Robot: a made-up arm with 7 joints. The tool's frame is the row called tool.
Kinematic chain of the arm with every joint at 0, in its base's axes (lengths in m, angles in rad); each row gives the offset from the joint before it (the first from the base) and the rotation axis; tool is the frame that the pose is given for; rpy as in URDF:
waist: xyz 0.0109 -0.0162 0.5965 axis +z
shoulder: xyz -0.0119 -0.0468 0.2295 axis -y
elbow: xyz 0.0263 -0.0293 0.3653 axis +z
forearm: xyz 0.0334 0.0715 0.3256 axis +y
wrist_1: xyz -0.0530 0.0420 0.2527 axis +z
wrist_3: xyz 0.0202 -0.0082 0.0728 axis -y
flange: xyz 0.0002 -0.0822 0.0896 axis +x
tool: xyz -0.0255 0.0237 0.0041 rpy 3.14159 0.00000 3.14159
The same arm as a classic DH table. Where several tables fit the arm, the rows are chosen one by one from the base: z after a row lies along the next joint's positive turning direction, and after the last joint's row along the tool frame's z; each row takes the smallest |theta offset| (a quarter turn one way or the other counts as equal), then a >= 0, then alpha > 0; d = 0 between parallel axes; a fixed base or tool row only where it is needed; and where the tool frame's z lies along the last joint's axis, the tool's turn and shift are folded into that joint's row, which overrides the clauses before.
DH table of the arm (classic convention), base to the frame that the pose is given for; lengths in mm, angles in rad. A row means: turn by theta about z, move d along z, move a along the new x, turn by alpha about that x. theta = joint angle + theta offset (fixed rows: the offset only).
base (fixed): a 19.5, alpha 0, d 0, theta offset -0.9785
waist: a -11.9, alpha 1.5708, d 826, theta offset 0.9785
shoulder: a 26.3, alpha -1.5708, d 76.1, theta offset 0
elbow: a 33.4, alpha -1.5708, d 690.9, theta offset 0
forearm: a -53, alpha 1.5708, d 113.5, theta offset 0
wrist_1: a 20.2, alpha 1.5708, d 325.5, theta offset 0
wrist_3: a 89.6, alpha 1.5708, d 90.4, theta offset 1.5708
flange: a 23.7, alpha 1.5708, d -25.3, theta offset -1.5708
tool (fixed): a 0, alpha 0, d -4.1, theta offset -1.5708

